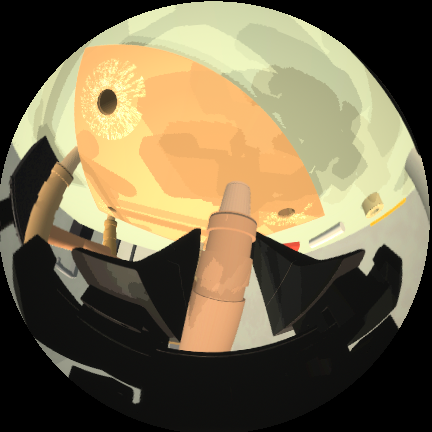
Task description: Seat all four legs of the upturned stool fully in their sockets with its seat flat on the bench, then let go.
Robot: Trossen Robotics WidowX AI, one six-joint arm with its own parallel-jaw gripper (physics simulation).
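Frame: origin at the arm's base, x right, y ahead, z up, level; centimetres.
Seen in the pictures: gripper, between the fingertips: [224,234].
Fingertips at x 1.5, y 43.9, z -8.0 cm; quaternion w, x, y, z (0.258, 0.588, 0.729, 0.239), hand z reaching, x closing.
Observation:
A point is followed by its place in that frame.
The stool's orange wooden seat [215,130] @[x -4.2, y 41.3, z -11.4 cm] lies on the pale bench [310,120] @[x -7.4, y 47.9, z -14.6 cm] with its sockets facing up. A round dark socket [107,102] shows at the upper left, another socket [286,212] @[x 1.8, y 51.3, z -12.0 cm] at the lower right, and a small one [111,208] @[x 11.4, y 26.2, z -11.8 cm] near the lower left edge. My gripper [224,234] @[x 1.5, y 43.9, z -8.0 cm] is shut on a turned wooden leg [222,280] @[x -1.2, y 43.2, z -4.5 cm]. The leg's tapered end is visible, outside any socket. A second leg [45,210] shows at the left, its tapered end beside the seat's edge. A third, smaller-looking leg [110,237] @[x 16.4, y 25.0, z -7.5 cm] stands further back, its end near the small socket.
A wooden crossbar [75,241] @[x 5.9, y 26.3, z -3.8 cm] runs behind the left leg. At the right are a white cylinder [327,235] @[x 5.5, y 69.6, z -13.0 cm], a beige round piece [372,204] @[x -7.3, y 66.4, z -12.8 cm] and a yellow strip [389,212]. A red piece [292,246] @[x 15.8, y 67.7, z -13.4 cm] shows behind the right finger. A grey bent piece [65,270] shows at the lower left.

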